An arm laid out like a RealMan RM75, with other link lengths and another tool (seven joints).
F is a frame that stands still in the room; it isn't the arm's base.
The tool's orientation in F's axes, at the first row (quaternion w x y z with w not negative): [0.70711 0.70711 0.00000 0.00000]
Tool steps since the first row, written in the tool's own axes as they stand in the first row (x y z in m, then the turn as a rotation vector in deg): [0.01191 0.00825 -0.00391 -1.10 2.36 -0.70]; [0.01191 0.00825 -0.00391 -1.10 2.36 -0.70]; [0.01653 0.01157 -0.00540 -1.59 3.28 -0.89]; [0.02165 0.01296 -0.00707 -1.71 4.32 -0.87]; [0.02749 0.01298 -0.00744 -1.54 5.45 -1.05]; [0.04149 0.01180 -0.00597 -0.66 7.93 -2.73]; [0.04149 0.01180 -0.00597 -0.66 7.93 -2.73]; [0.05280 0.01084 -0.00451 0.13 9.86 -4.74]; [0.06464 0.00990 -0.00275 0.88 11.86 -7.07]
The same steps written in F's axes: [0.01191 0.00391 0.00825 -1.10 0.70 2.36]; [0.01191 0.00391 0.00825 -1.10 0.70 2.36]; [0.01653 0.00540 0.01157 -1.59 0.89 3.28]; [0.02165 0.00707 0.01296 -1.71 0.87 4.32]; [0.02749 0.00744 0.01298 -1.54 1.05 5.45]; [0.04149 0.00597 0.01180 -0.66 2.73 7.93]; [0.04149 0.00597 0.01180 -0.66 2.73 7.93]; [0.05280 0.00451 0.01084 0.13 4.74 9.86]; [0.06464 0.00275 0.00990 0.88 7.07 11.86]
